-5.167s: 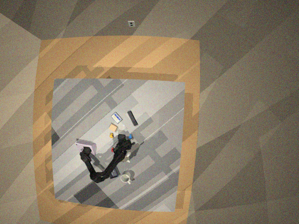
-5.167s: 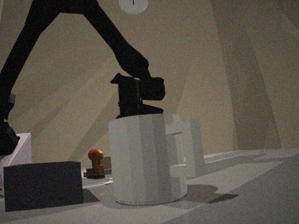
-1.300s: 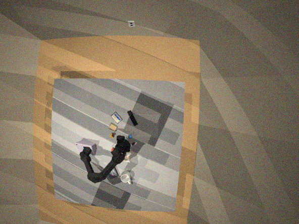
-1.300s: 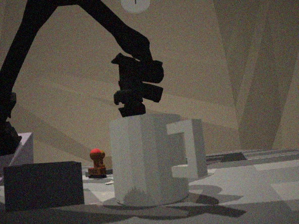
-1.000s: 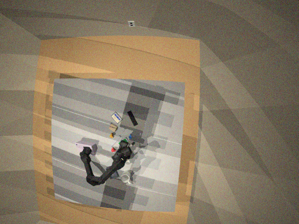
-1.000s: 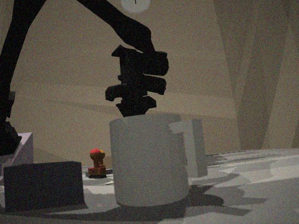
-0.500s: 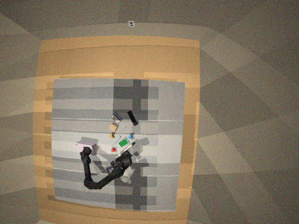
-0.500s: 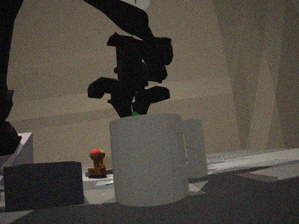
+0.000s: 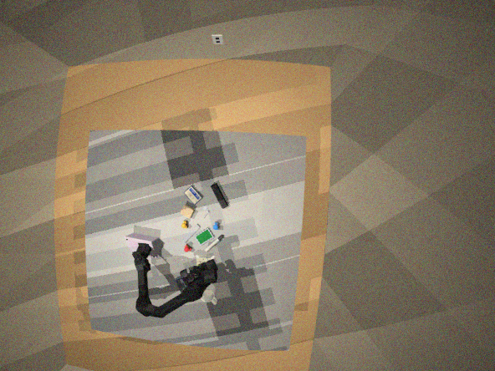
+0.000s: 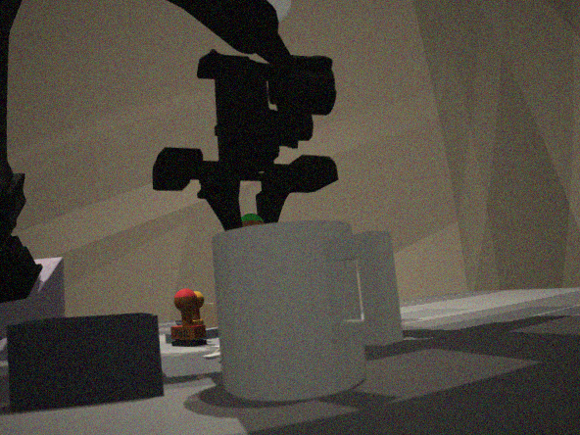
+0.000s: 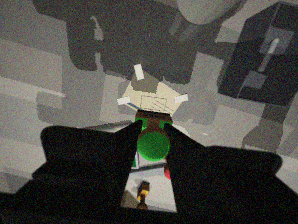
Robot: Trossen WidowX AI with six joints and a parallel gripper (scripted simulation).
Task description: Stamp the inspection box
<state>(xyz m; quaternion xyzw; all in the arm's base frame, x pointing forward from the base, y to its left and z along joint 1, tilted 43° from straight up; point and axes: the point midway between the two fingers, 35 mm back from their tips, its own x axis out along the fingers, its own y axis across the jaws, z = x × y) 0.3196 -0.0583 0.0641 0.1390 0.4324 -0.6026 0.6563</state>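
My gripper tip is now 1 cm to the left of the cream card and 9 cm above it. Round my gripper tip: red-knobbed stamp (9 cm behind, 8 cm to the left, 7 cm below); then pen (7 cm ahead, 12 cm to the left, 8 cm below); then green ink pad (14 cm to the left, 9 cm below).
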